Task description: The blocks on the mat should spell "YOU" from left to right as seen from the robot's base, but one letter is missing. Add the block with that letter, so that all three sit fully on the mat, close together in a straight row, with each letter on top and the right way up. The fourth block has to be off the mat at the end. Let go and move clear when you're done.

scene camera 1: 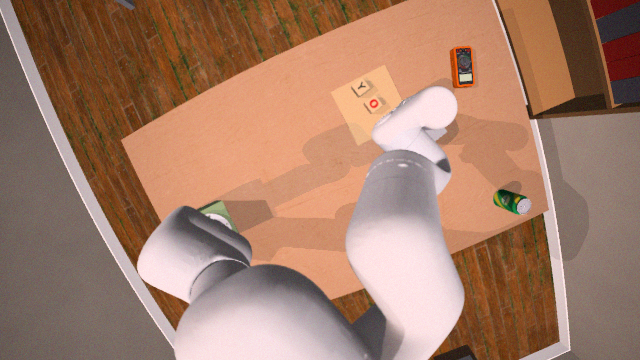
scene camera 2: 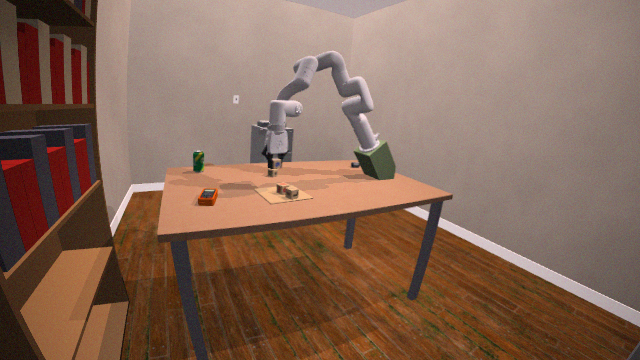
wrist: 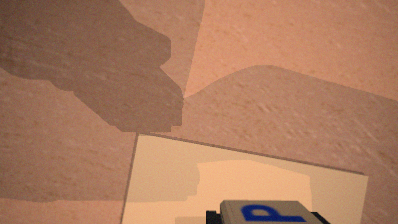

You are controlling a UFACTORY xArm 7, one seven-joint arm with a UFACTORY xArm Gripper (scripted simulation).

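Observation:
Tan mat [scene camera 1: 360,122]. Tan mat [wrist: 167,174].

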